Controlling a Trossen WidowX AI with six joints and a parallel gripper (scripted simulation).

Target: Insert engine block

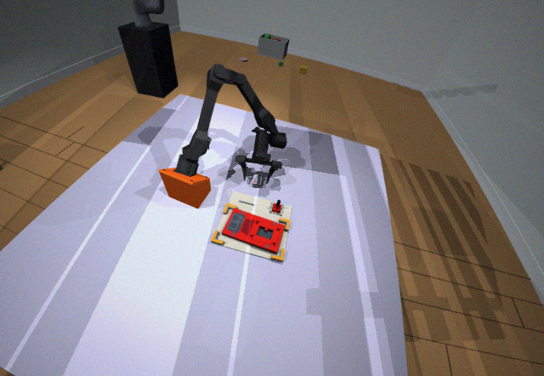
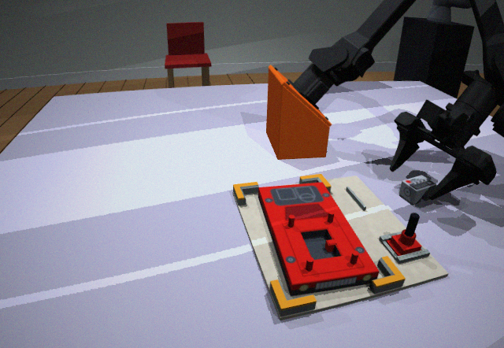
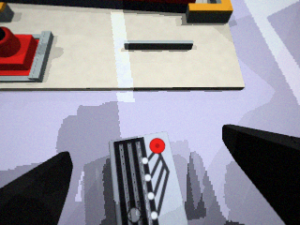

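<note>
Now: the grey engine block 20 mm to the left of my gripper tip, 20 mm below it and 10 mm ahead of it. Also, from my gripper tip: black post (110 mm ahead, 90 mm to the right, 10 mm above).
</note>
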